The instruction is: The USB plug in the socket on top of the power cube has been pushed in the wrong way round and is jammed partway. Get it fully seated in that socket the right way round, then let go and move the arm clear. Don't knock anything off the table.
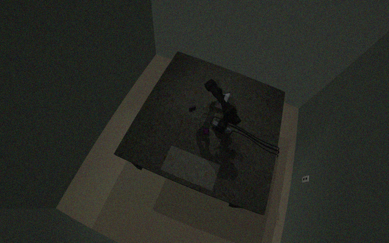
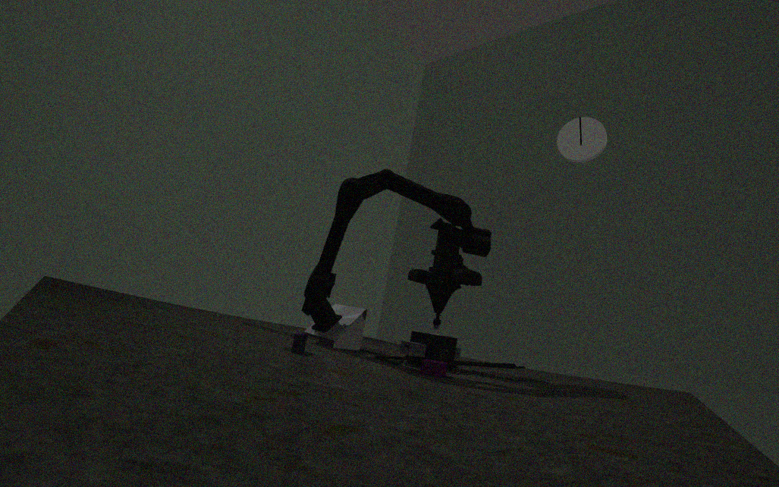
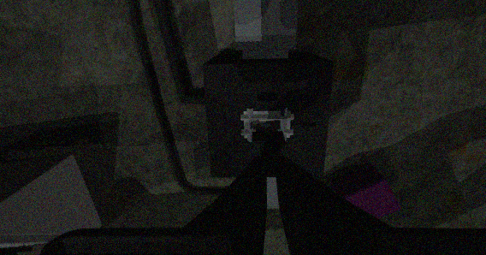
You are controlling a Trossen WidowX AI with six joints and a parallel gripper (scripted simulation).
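Now: the USB socket 6 cm below my gripper tip. The rest, counted from my gripper tip: magenta block 11 cm to the right, 11 cm below, 8 cm ahead; then dark USB plug 2 cm below.
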